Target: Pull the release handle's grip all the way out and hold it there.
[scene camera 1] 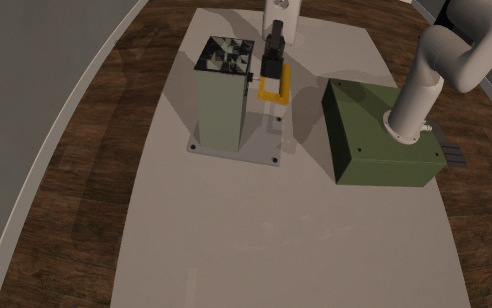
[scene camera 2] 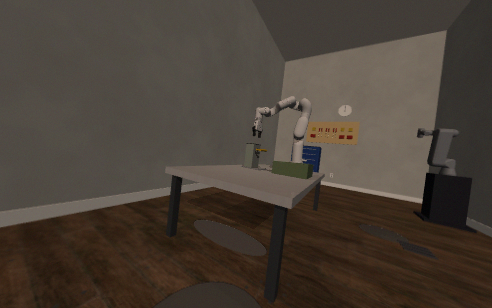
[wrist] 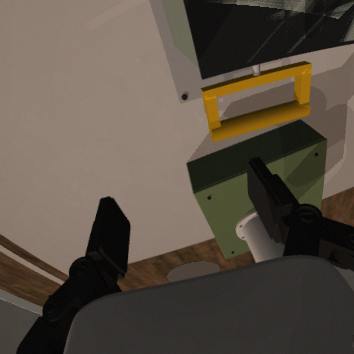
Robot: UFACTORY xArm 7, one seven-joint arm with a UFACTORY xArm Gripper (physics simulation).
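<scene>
The release handle is a yellow frame with a round grip bar (scene camera 1: 285, 85) (scene camera 2: 263, 150) (wrist: 262, 121). It sticks out sideways from the upper part of a pale green column (scene camera 1: 220, 110) (scene camera 2: 251, 156) on a short thin rod. My gripper (scene camera 1: 272, 72) (scene camera 2: 257, 135) (wrist: 182, 193) is open and empty and points down. In the second scene view it hangs above the handle and the column's top. In the first scene view its fingers hide part of the handle's far side. In the wrist view the handle lies ahead of the fingertips, not between them.
The column stands on a grey base plate (scene camera 1: 260, 150) bolted to the table (scene camera 1: 225, 215) (scene camera 2: 225, 176). A green box (scene camera 1: 380, 155) (scene camera 2: 291, 169) (wrist: 220, 215) carries the arm's base, beside the column on the handle's side. Another robot on a black stand (scene camera 2: 447, 200) is at the right.
</scene>
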